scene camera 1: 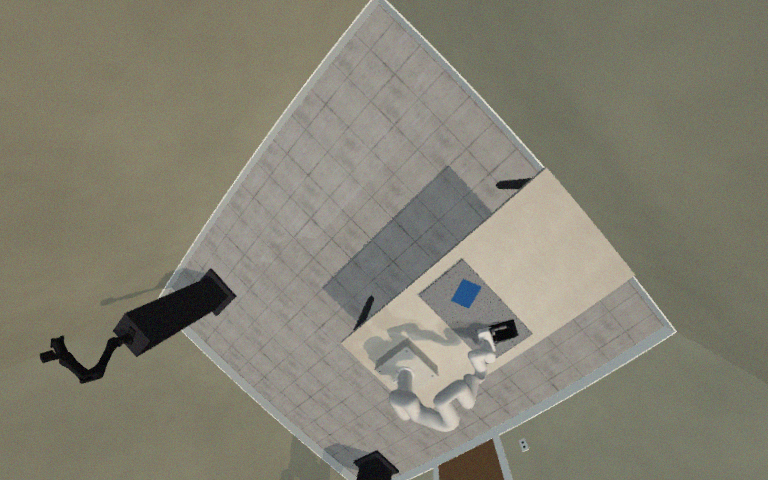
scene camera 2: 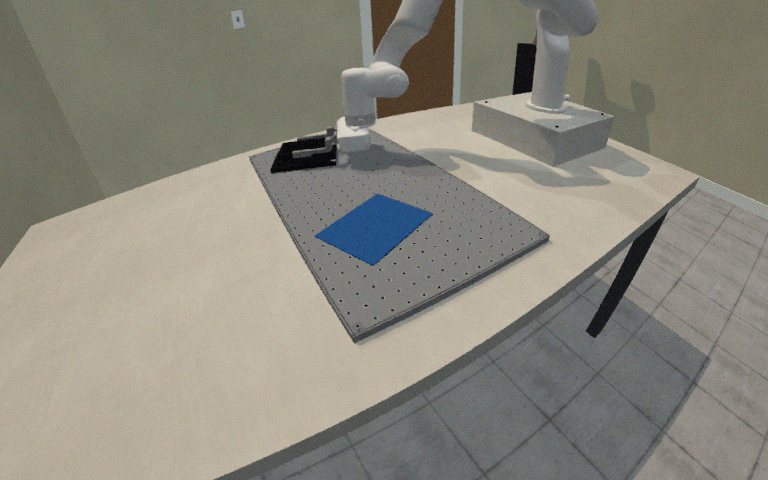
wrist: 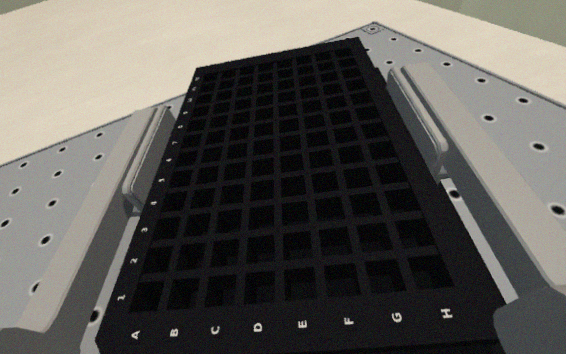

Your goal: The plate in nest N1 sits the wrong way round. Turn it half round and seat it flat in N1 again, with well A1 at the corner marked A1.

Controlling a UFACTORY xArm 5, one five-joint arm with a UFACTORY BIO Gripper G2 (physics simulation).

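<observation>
The black well plate (scene camera 2: 317, 148) (wrist: 280, 165) is between the fingers of my gripper (scene camera 2: 297, 146) (wrist: 285, 135), which is shut on its two long sides. In the wrist view its wells face up, with A1 at the lower left, by the palm, and row H along the right. The plate is over the black nest (scene camera 2: 303, 168) at the board's far end; the two dark shapes merge, and a dark edge of the nest shows beside the plate's upper right in the wrist view. Whether the plate is fully seated cannot be told. The nest's A1 mark does not show.
A flat blue pad (scene camera 1: 466, 293) (scene camera 2: 373, 227) lies on the grey perforated board (scene camera 1: 441, 294) (scene camera 2: 458, 243), apart from the nest. The board lies on the beige table (scene camera 1: 566, 226) (scene camera 2: 186, 316). The arm's grey base block (scene camera 1: 407, 362) (scene camera 2: 509, 135) stands on the table beside the board.
</observation>
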